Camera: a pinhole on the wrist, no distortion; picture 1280 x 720 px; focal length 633.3 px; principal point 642.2 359.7 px. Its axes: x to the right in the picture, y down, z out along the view. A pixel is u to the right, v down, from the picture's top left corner.
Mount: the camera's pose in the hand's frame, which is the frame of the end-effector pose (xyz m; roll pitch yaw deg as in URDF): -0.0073 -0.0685 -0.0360 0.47 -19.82 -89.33
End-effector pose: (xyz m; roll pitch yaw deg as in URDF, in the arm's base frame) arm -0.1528 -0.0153 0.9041 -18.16 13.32 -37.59
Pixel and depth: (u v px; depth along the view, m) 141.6 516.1 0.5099
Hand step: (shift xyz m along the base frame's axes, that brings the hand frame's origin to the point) 0.4489 0.3575 0.1127
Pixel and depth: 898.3 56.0 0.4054
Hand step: -0.0588 0.0967 0.4433
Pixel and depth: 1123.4 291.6 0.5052
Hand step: 0.0224 -0.1042 0.6193
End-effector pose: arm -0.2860 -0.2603 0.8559 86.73 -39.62 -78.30
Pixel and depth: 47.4 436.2 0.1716
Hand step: -0.0788 0.0708 0.1181
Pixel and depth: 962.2 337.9 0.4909
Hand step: -0.4965 -0.1505 -0.0995
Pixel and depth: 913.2 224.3 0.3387
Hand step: -0.3324 -0.0511 -0.1079
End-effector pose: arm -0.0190 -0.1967 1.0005 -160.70 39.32 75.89
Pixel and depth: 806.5 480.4 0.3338
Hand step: -0.1646 -0.0983 -0.2493
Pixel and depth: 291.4 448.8 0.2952
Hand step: 0.0792 -0.1521 -0.2021
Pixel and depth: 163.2 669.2 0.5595
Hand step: 0.3375 -0.2099 -0.5499
